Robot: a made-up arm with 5 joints.
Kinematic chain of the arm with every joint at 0, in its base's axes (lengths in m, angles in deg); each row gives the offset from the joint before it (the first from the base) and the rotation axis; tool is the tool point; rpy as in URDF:
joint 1: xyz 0.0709 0 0.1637 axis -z
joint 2: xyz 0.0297 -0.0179 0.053 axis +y
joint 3: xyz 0.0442 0 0.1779 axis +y
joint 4: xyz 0.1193 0 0.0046 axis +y
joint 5: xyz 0.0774 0.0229 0 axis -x
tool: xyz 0 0 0 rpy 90 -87.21 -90
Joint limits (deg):
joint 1: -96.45..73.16
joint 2: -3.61..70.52
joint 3: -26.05..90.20
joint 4: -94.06..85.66
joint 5: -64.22..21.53
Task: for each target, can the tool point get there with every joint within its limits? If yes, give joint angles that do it. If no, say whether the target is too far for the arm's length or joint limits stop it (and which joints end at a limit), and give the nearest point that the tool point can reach.
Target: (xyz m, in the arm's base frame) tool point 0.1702 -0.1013 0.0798
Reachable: yes | joints 47.61 64.35 63.79 -40.07 -32.65
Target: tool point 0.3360 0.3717 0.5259
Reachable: no: too far | nearest point 0.2553 0.2585 0.4252 | short by 0.172 m
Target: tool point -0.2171 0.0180 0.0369
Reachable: no: joint limits stop it (at a limit: joint 1, joint 2) | nearest point 0.0561 0.0863 0.0822 | short by 0.285 m
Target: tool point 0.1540 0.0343 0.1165
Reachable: yes | joints -19.21 62.70 53.45 38.29 -11.46
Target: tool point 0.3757 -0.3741 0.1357
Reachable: no: too far | nearest point 0.3106 -0.2942 0.1541 | short by 0.105 m
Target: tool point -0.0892 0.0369 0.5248
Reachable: no: joint limits stop it (at a limit: joint 1, joint 2, joint 3, joint 4) | nearest point 0.0523 0.1197 0.5244 | short by 0.164 m
